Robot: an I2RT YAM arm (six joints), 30 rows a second.
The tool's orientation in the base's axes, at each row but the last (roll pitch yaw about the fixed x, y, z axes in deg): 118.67, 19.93, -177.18; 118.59, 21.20, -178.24; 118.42, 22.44, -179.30; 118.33, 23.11, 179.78; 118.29, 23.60, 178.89; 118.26, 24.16, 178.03
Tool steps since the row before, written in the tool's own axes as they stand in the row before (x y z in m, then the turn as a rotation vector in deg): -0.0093, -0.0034, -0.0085, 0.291, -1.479, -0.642; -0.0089, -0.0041, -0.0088, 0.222, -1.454, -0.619; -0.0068, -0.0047, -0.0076, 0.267, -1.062, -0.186; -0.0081, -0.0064, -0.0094, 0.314, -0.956, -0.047; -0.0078, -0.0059, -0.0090, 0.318, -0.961, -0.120; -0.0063, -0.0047, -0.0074, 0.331, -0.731, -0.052
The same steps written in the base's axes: 0.0088, -0.0087, 0.0042, 0.126, -1.268, -1.030; 0.0084, -0.0094, 0.0038, 0.186, -1.234, -0.994; 0.0066, -0.0088, 0.0021, 0.084, -0.668, -0.883; 0.0079, -0.0113, 0.0021, 0.031, -0.495, -0.877; 0.0073, -0.0109, 0.0023, 0.014, -0.561, -0.851; 0.0057, -0.0089, 0.0020, -0.062, -0.390, -0.700
